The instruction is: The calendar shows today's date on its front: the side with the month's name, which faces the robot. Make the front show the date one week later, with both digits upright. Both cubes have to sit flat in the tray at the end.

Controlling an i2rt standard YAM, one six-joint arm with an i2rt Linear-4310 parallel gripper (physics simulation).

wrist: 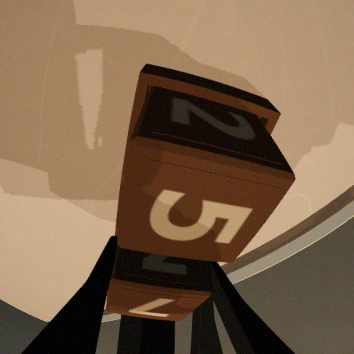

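The calendar tray (210,87) shows in the upper middle of the wrist view, with its far rim beyond a brown cube. That cube (200,170) stands in the tray, with a light 5 lying sideways on the lit face and a grey 2 on the shaded face. My gripper (159,251) is shut on a second brown cube (165,284) at the bottom of the view. The 5 cube hides the upper part of this held cube and the near part of the tray. The held cube shows part of a grey digit and part of a light stroke. The month's name does not show.
The pale round table top (45,225) bears broad shadows around the calendar. Its curved wooden edge (312,227) runs along the lower right, with the grey floor (320,295) beyond.
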